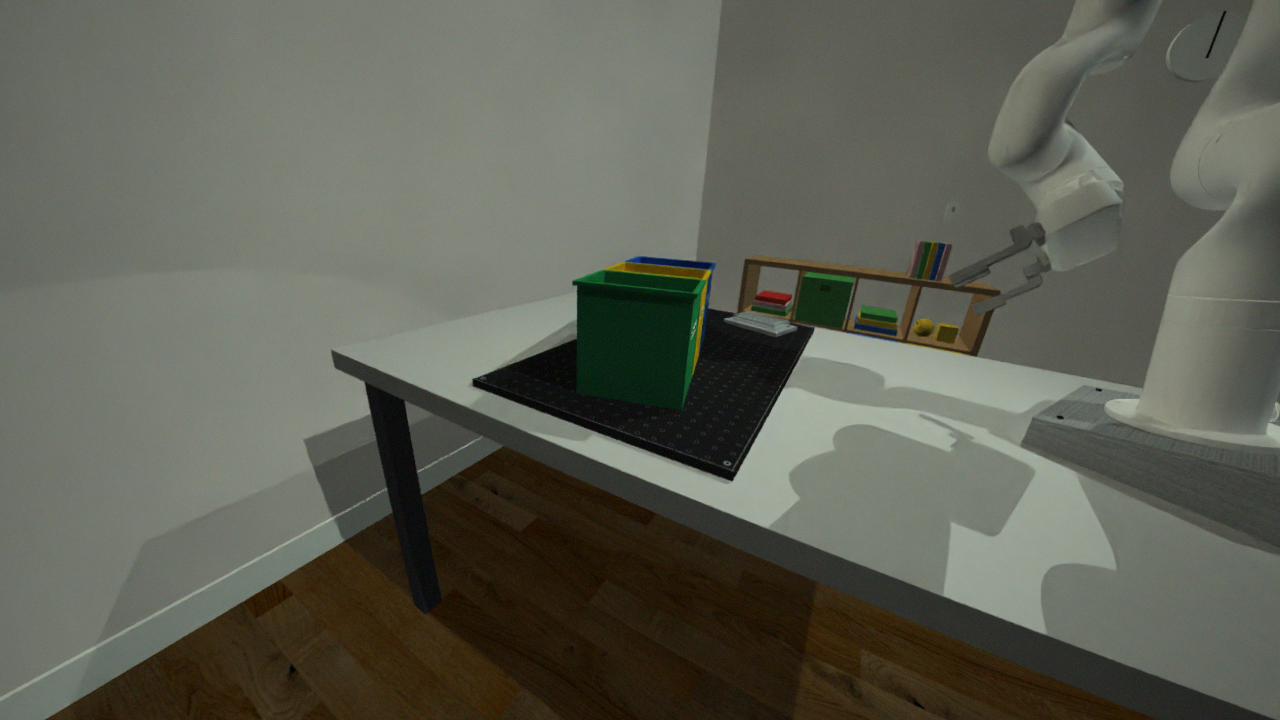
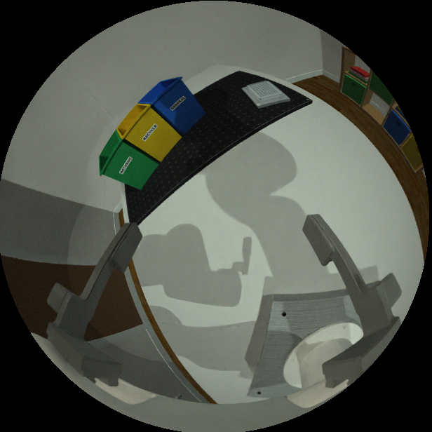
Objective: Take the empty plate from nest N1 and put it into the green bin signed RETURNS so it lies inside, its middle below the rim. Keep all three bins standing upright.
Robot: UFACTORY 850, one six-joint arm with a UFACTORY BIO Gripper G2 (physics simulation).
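Green bin (image 1: 636,333), yellow bin (image 1: 702,274) and blue bin (image 1: 642,260) are visible to me. Image 2 likewise shows the green bin (image 2: 120,159), the yellow bin (image 2: 142,126) and the blue bin (image 2: 171,99).
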